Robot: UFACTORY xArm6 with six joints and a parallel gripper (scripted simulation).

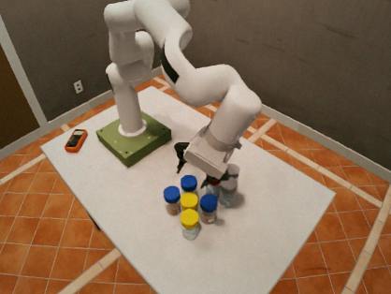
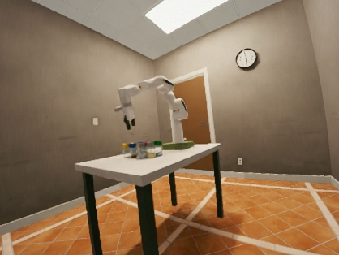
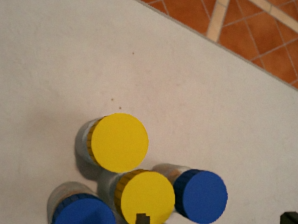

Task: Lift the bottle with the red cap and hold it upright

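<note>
The red-capped bottle lies 40 mm behind my hand, 120 mm to the left of it and 190 mm below it. From my hand the other things lie so: green-capped bottle (100 mm behind, 180 mm to the left, 190 mm below); then grey-capped bottle (20 mm behind, 180 mm to the left, 190 mm below).
</note>
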